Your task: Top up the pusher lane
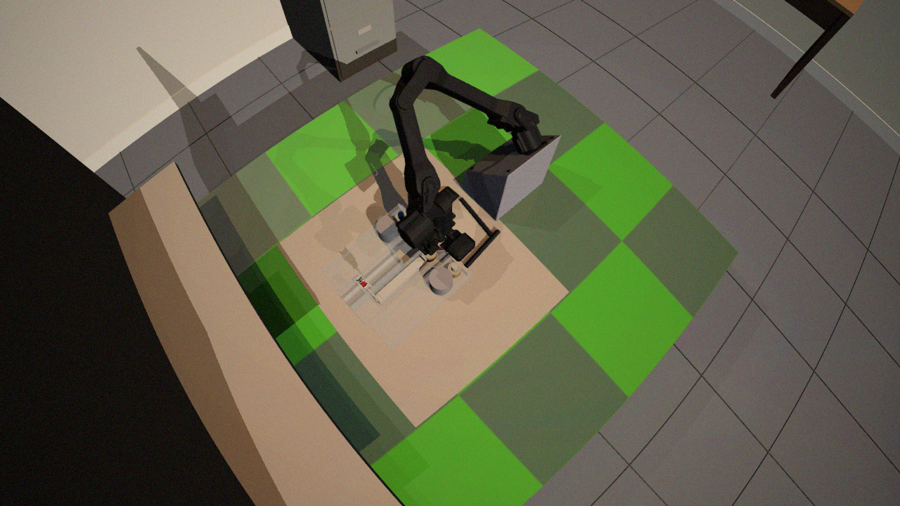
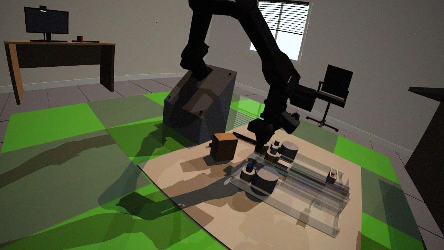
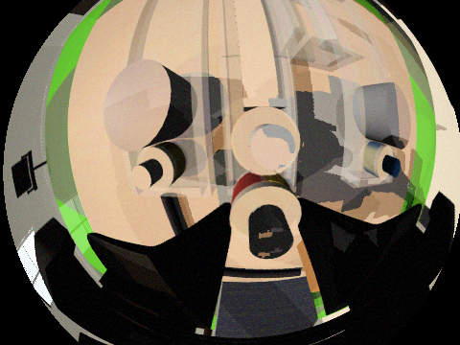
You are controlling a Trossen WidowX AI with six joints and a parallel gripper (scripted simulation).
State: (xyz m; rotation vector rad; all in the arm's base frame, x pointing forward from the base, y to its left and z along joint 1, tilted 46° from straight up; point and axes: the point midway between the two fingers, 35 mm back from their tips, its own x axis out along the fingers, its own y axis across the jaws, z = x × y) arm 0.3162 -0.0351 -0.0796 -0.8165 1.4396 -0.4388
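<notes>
The brown box is 10 cm to the right of my gripper tip, 7 cm behind it and 1 cm below it. The rest, counted from my gripper tip: clear lane rack 17 cm ahead, 3 cm below, 1 cm to the left; then red mark 23 cm ahead, 3 cm above.
</notes>
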